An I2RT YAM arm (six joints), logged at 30 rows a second.
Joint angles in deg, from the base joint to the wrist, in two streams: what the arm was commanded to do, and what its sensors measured. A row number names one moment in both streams.
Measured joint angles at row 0:
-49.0 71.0 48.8 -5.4 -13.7 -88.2
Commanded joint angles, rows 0 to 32:
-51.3 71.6 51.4 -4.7 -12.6 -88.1
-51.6 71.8 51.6 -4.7 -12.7 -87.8
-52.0 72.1 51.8 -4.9 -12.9 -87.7
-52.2 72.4 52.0 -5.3 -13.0 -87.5
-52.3 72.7 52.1 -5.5 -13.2 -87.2
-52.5 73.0 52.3 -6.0 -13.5 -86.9
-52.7 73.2 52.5 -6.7 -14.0 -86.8
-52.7 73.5 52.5 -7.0 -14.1 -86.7
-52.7 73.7 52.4 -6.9 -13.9 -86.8
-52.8 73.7 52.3 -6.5 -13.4 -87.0
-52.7 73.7 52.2 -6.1 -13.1 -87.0
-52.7 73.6 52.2 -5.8 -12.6 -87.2
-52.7 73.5 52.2 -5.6 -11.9 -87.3
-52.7 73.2 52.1 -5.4 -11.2 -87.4
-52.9 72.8 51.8 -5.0 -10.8 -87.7
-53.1 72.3 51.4 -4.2 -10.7 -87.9
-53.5 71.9 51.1 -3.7 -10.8 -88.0
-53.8 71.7 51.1 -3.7 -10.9 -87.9
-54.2 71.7 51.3 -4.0 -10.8 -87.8
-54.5 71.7 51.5 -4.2 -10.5 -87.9
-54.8 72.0 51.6 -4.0 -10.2 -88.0
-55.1 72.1 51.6 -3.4 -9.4 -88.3
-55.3 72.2 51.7 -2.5 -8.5 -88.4
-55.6 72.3 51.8 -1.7 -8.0 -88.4
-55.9 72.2 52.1 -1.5 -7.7 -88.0
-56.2 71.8 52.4 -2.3 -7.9 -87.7
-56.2 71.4 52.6 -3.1 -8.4 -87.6
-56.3 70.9 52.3 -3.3 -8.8 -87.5
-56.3 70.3 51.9 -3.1 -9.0 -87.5
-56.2 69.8 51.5 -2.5 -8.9 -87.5
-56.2 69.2 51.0 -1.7 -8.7 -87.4
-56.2 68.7 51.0 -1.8 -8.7 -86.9
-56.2 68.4 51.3 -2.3 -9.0 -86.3
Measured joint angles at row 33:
-51.9 70.7 51.0 -5.7 -17.7 -87.9
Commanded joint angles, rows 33 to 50:
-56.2 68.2 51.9 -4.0 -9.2 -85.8
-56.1 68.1 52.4 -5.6 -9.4 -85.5
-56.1 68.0 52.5 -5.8 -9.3 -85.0
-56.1 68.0 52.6 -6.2 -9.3 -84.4
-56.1 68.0 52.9 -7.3 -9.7 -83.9
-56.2 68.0 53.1 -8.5 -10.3 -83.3
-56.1 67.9 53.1 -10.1 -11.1 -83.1
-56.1 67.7 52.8 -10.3 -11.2 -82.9
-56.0 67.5 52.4 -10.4 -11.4 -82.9
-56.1 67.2 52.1 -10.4 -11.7 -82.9
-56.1 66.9 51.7 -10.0 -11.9 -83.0
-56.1 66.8 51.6 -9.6 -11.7 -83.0
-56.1 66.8 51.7 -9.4 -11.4 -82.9
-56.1 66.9 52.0 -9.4 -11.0 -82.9
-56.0 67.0 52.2 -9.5 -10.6 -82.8
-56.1 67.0 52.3 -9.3 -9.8 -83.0
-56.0 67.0 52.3 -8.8 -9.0 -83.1
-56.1 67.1 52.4 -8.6 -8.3 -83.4
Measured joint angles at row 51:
-53.0 67.1 51.5 -8.9 -17.4 -84.2
